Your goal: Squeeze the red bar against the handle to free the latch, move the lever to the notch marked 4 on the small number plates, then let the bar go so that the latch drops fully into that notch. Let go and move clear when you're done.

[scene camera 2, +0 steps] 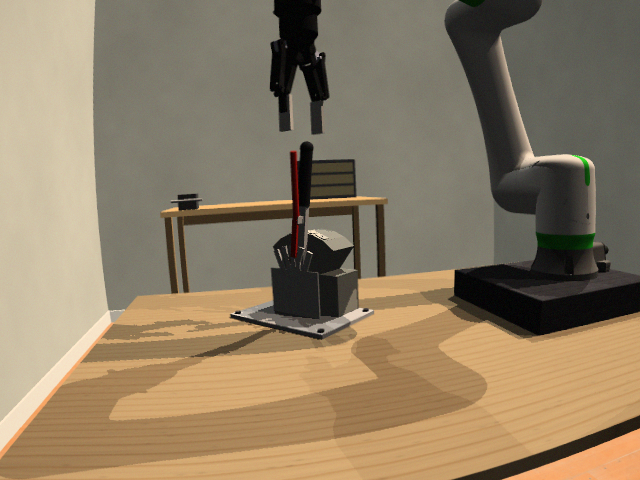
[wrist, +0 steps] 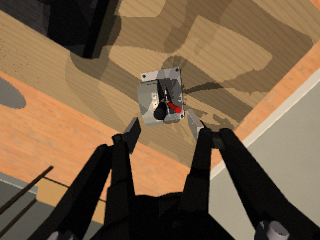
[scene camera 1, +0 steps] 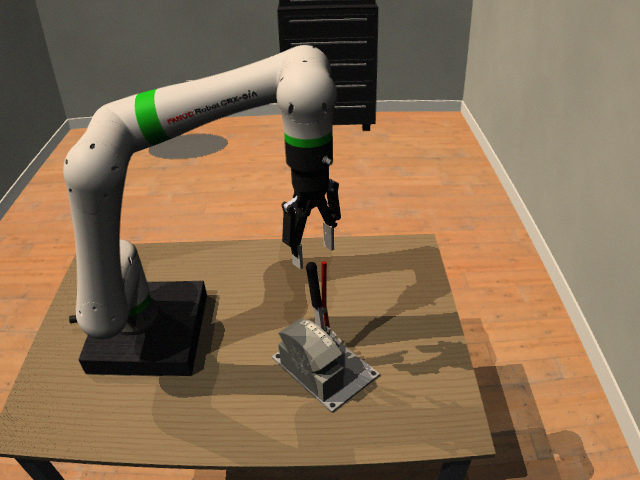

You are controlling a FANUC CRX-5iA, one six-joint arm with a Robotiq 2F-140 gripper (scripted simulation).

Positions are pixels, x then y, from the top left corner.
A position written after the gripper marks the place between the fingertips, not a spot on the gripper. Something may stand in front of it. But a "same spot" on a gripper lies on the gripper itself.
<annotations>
gripper: scene camera 2; wrist; scene camera 1 313, 256
same spot on gripper: (scene camera 2: 283, 70) = (wrist: 236, 150)
</annotations>
